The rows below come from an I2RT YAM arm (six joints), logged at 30 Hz.
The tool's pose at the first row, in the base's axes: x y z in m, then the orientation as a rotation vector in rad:
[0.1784, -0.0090, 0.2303, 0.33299, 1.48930, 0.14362]
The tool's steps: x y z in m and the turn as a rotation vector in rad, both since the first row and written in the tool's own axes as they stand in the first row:
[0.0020, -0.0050, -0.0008, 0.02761, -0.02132, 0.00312]
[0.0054, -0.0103, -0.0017, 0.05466, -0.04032, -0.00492]
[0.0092, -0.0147, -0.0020, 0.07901, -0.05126, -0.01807]
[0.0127, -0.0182, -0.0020, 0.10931, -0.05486, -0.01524]
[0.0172, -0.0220, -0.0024, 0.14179, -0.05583, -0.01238]
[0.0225, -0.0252, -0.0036, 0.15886, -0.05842, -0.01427]
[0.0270, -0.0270, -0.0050, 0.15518, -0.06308, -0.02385]
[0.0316, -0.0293, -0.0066, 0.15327, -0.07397, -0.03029]
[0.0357, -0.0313, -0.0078, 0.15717, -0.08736, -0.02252]
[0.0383, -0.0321, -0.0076, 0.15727, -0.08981, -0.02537]
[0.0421, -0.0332, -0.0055, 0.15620, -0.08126, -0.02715]
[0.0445, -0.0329, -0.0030, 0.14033, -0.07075, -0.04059]
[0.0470, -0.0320, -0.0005, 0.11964, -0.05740, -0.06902]
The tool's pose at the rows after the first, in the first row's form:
[0.1772, -0.0130, 0.2268, 0.35810, 1.47080, 0.12175]
[0.1760, -0.0169, 0.2219, 0.37421, 1.45595, 0.09189]
[0.1756, -0.0199, 0.2170, 0.38408, 1.44932, 0.06147]
[0.1755, -0.0222, 0.2126, 0.41044, 1.44801, 0.04060]
[0.1750, -0.0244, 0.2071, 0.43850, 1.44921, 0.01854]
[0.1740, -0.0257, 0.2011, 0.45072, 1.44815, 0.00388]
[0.1727, -0.0259, 0.1962, 0.44066, 1.44462, -0.00176]
[0.1713, -0.0265, 0.1910, 0.43445, 1.43455, -0.00726]
[0.1702, -0.0270, 0.1864, 0.44348, 1.42040, -0.00624]
[0.1706, -0.0270, 0.1837, 0.44146, 1.41837, -0.00897]
[0.1728, -0.0272, 0.1799, 0.43920, 1.42706, -0.00816]
[0.1755, -0.0265, 0.1778, 0.41642, 1.43823, -0.00525]
[0.1783, -0.0253, 0.1758, 0.37845, 1.45367, -0.01019]

